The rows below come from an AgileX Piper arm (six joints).
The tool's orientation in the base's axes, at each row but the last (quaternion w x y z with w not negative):
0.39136 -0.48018 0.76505 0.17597
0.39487 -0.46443 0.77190 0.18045
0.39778 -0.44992 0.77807 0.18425
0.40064 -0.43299 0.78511 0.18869
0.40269 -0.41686 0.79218 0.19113
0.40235 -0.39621 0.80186 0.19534
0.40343 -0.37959 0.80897 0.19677
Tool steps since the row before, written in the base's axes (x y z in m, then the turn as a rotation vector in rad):
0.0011 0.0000 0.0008 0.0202 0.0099 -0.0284
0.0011 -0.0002 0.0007 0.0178 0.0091 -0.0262
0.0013 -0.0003 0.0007 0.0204 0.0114 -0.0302
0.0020 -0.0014 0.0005 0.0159 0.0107 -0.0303
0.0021 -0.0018 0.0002 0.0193 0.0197 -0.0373
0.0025 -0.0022 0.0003 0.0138 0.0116 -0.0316
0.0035 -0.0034 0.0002 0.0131 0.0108 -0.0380
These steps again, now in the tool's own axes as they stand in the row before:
-0.0009 -0.0010 0.0000 0.0112 -0.0099 0.0330
-0.0007 -0.0011 -0.0001 0.0106 -0.0084 0.0301
-0.0007 -0.0013 0.0000 0.0117 -0.0091 0.0352
-0.0003 -0.0025 -0.0003 0.0135 -0.0058 0.0327
0.0001 -0.0028 -0.0003 0.0134 -0.0031 0.0443
-0.0001 -0.0033 -0.0003 0.0147 -0.0037 0.0331
0.0000 -0.0049 -0.0005 0.0205 -0.0037 0.0360

